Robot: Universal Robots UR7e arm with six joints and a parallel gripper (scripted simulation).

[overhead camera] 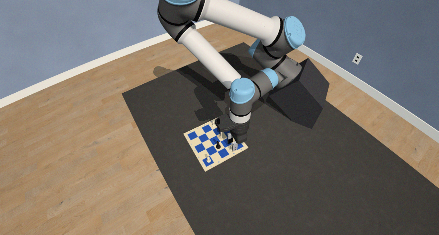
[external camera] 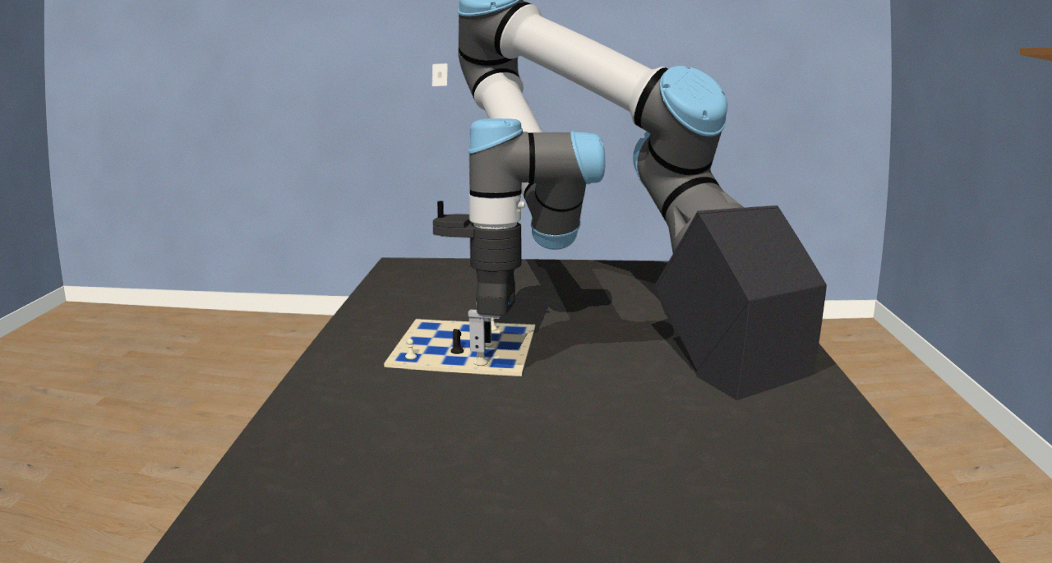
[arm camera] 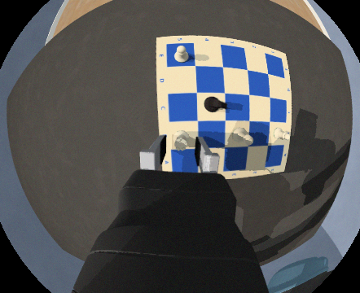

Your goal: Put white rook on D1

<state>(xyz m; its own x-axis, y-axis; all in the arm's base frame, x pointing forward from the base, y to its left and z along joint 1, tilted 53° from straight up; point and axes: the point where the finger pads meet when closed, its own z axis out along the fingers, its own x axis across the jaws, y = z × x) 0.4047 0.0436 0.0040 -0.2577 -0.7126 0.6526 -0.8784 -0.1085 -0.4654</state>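
Now: hand 3 cm above the white rook. From my hand the other things lie so: black piece 5 cm to the right, 4 cm ahead, 3 cm below; blue-and-cream chessboard 9 cm to the right, 5 cm below, 3 cm ahead.
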